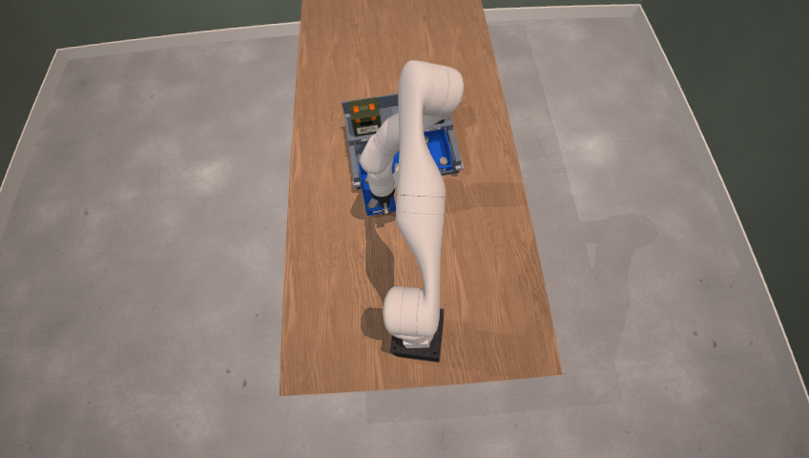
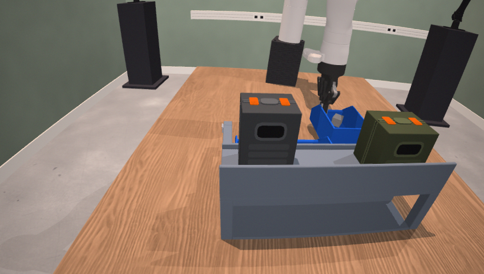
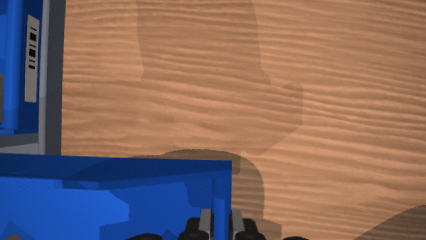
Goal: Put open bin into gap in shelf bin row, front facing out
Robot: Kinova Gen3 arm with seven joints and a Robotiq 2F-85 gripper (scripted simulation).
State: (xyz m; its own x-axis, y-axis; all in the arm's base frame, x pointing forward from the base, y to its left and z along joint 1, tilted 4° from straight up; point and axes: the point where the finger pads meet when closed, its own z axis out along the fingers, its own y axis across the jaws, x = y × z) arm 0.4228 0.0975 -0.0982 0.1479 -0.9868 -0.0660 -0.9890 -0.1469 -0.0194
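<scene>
My gripper is now 120 mm short of the grey part, 60 mm to the right of it and 30 mm above it. Also, from my hand: grey shelf (250 mm ahead, 60 mm to the right).
</scene>
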